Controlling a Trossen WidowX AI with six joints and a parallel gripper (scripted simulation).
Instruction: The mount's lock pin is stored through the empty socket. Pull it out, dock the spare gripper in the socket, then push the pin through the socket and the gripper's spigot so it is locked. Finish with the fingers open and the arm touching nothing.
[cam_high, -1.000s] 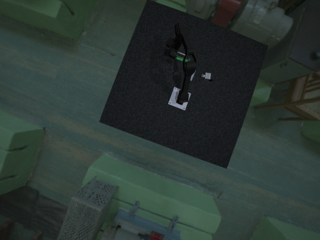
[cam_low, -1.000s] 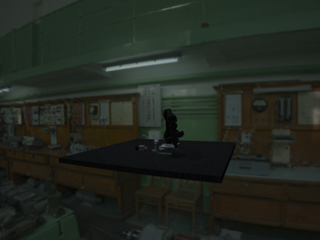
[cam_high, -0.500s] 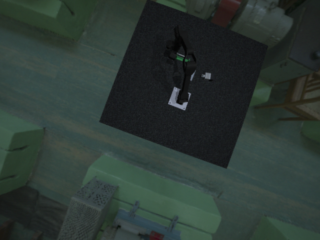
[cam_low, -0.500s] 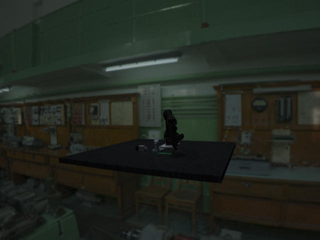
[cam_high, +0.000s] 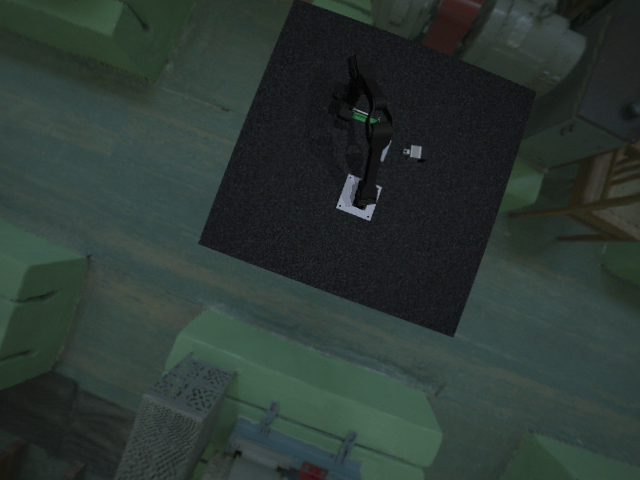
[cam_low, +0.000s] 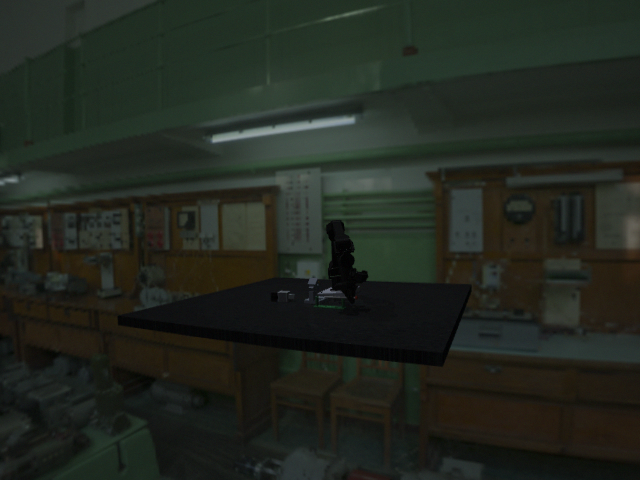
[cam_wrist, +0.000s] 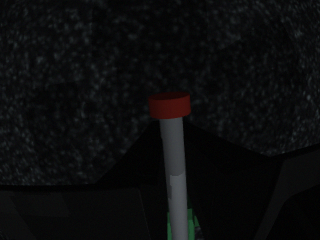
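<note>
Right now the green bracket is 10 cm to the right of my gripper tip and 1 cm ahead of it. Also, from my gripper tip: spare gripper 38 cm to the right, 6 cm behind; then mount 22 cm to the right, 8 cm behind, 3 cm above.
</note>
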